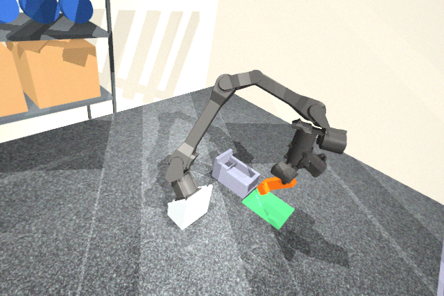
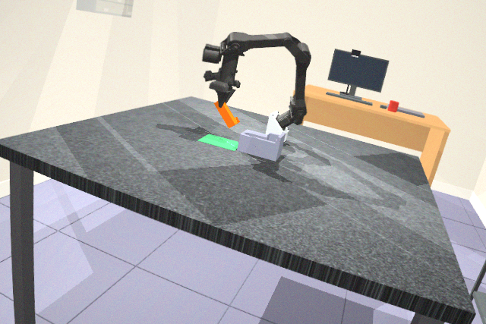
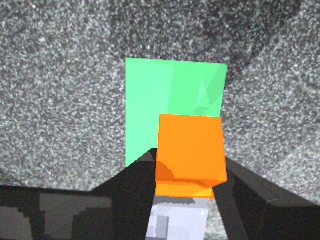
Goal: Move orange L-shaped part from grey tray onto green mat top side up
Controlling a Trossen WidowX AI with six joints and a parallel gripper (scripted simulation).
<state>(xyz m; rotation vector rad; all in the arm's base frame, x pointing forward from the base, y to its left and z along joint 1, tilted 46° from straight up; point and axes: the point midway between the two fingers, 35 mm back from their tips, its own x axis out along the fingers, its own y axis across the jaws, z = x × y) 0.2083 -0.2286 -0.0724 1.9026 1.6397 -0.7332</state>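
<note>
Now: gripper tip 2 cm to the right of the green mat and 15 cm above it. Also, from my gripper tip: orange L-shaped part 1 cm behind, 3 cm to the left, 3 cm below.
</note>
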